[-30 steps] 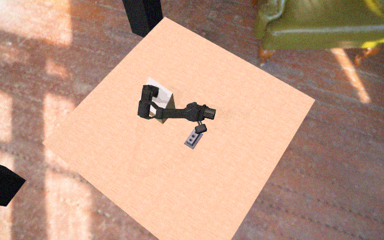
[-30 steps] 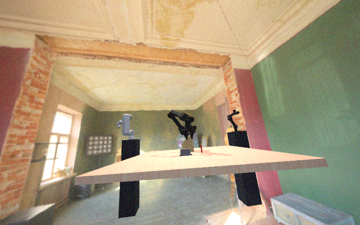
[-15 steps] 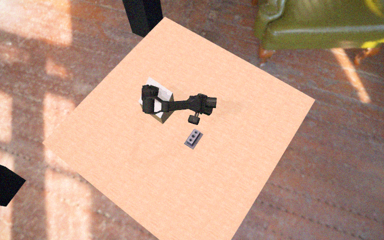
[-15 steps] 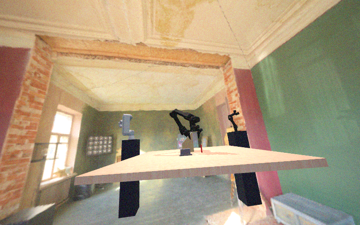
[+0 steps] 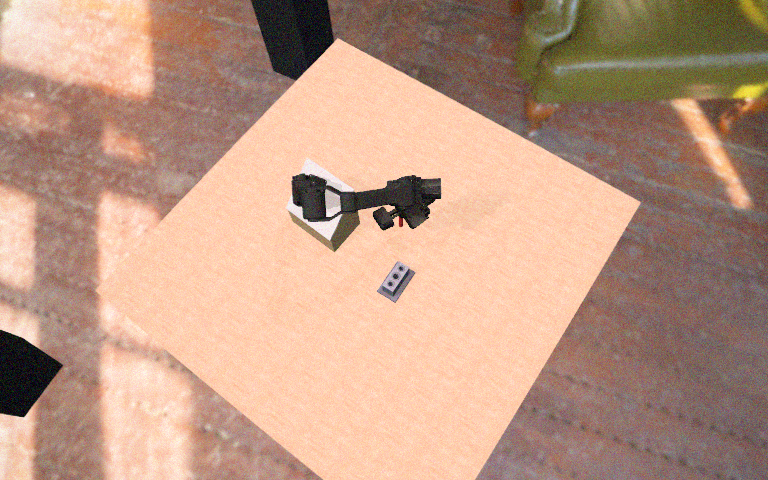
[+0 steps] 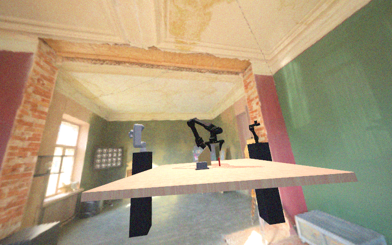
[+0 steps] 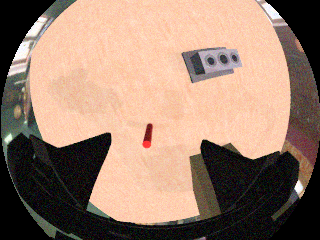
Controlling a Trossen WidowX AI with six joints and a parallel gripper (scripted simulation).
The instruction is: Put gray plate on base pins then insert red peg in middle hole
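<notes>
Right now the red peg is 100 mm below my gripper tip, 30 mm to the left of it and 30 mm behind it. Also, from my gripper tip: gray plate 150 mm to the right, 100 mm below, 50 mm ahead; thin flat base 150 mm to the right, 130 mm below, 50 mm ahead.
</notes>
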